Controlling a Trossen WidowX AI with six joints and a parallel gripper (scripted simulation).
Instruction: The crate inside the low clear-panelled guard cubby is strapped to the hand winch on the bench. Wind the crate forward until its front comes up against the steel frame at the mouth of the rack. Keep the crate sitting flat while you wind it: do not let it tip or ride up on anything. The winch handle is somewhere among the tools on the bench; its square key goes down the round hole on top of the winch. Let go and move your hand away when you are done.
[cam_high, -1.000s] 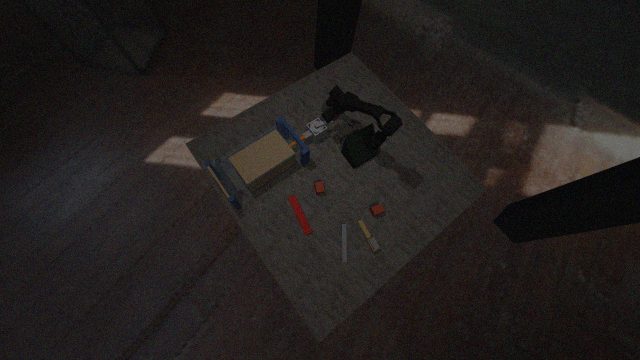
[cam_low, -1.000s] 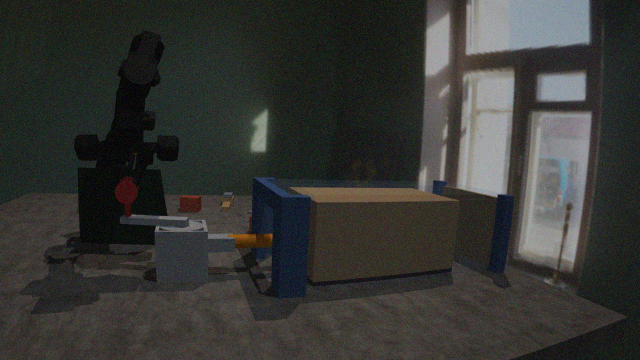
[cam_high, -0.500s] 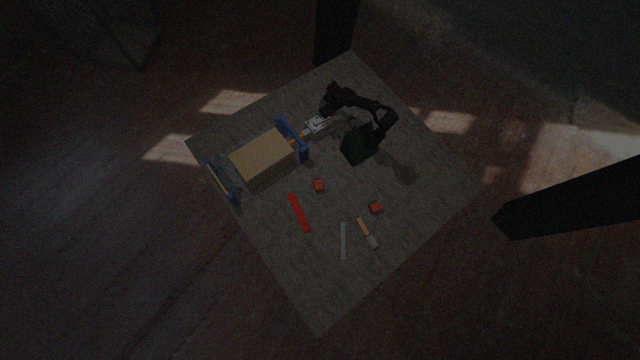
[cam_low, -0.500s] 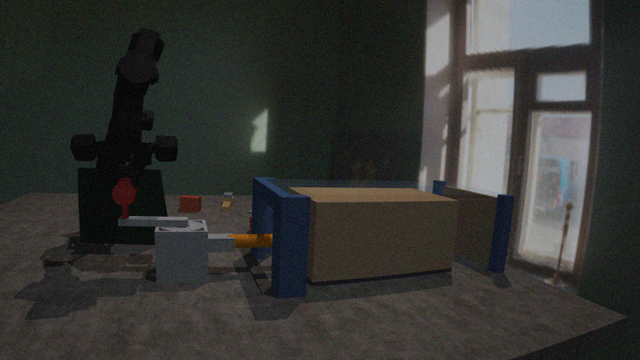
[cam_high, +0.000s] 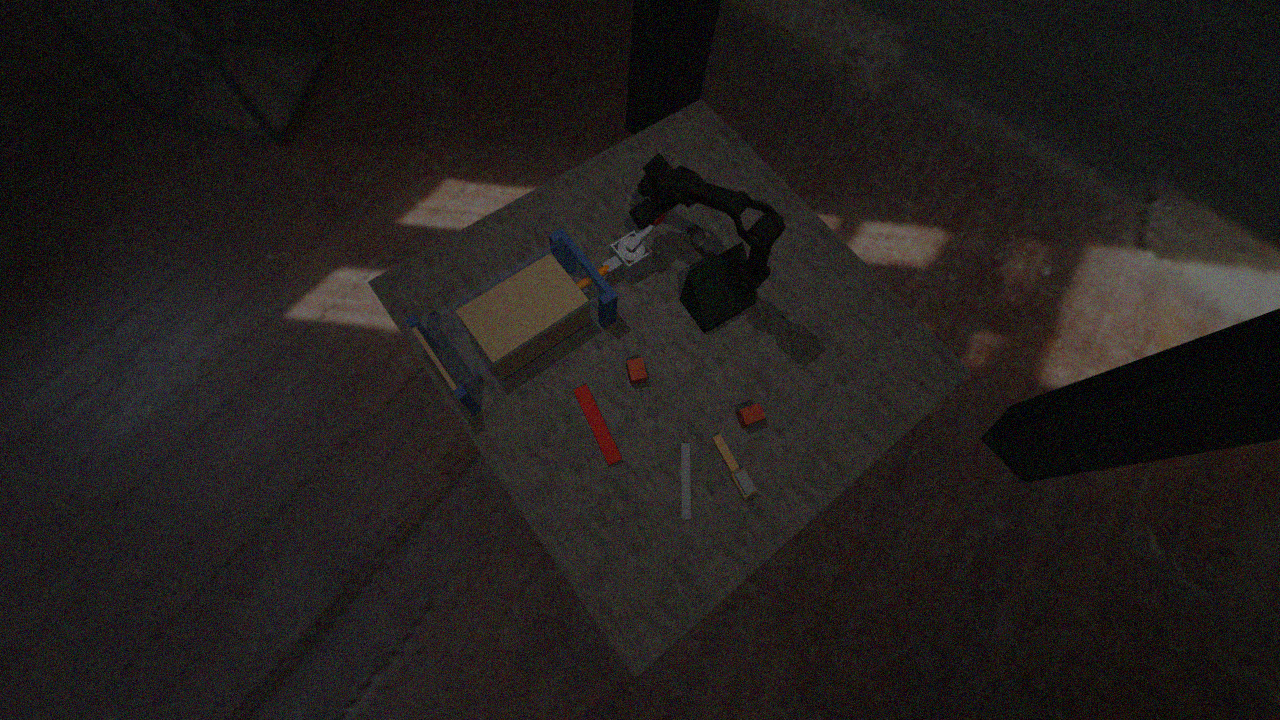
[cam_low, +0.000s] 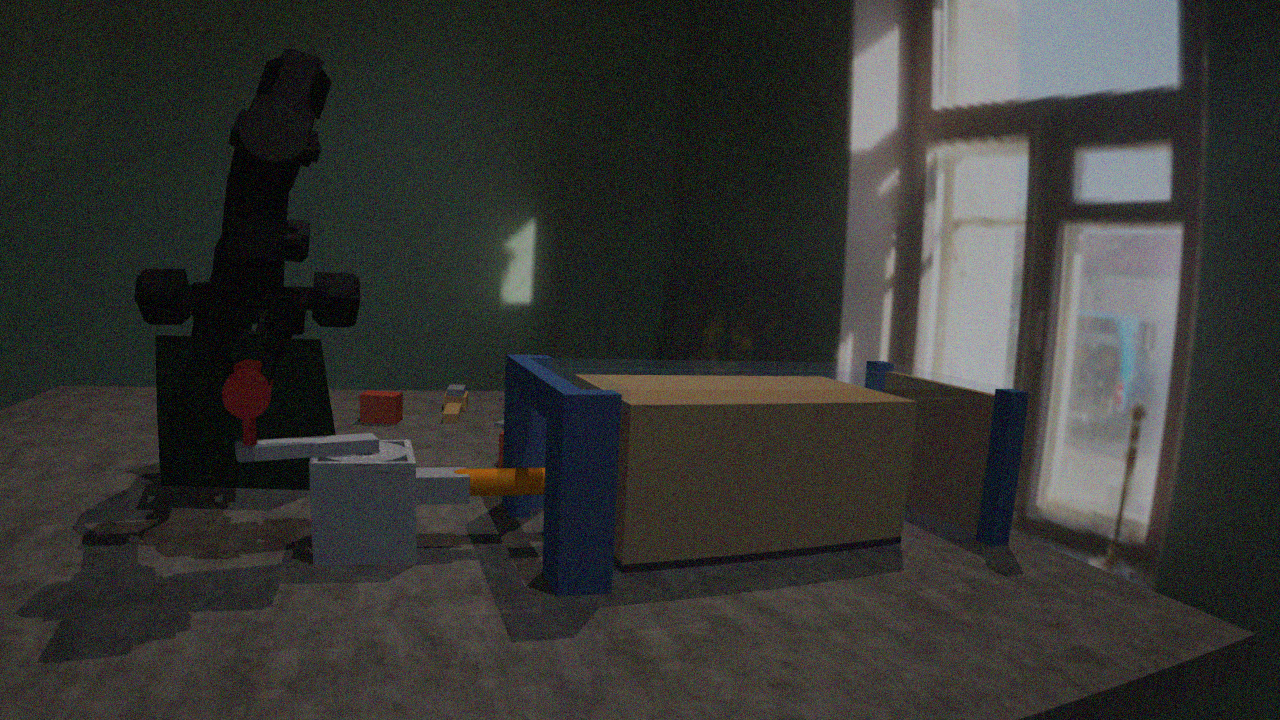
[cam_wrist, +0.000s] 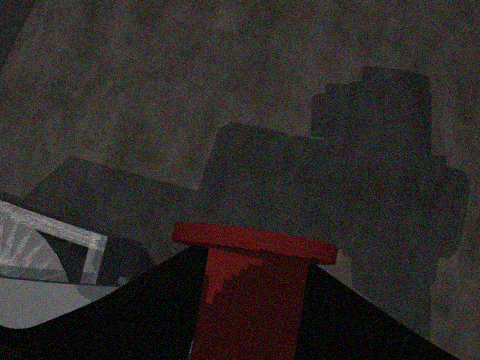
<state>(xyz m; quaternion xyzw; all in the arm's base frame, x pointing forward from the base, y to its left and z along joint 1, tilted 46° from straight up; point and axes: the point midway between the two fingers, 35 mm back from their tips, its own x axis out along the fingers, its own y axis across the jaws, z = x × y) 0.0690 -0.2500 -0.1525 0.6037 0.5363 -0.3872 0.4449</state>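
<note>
Now: gripper tip 4 cm short of the crank handle, 3 cm to the right of it and 4 cm above it. Also, from my gripper tip: blue frame (26 cm ahead, 4 cm to the left, 4 cm below); then grey winch (8 cm ahead, 4 cm to the left, 11 cm below); then red knob (2 cm to the left, 1 cm below).
</note>
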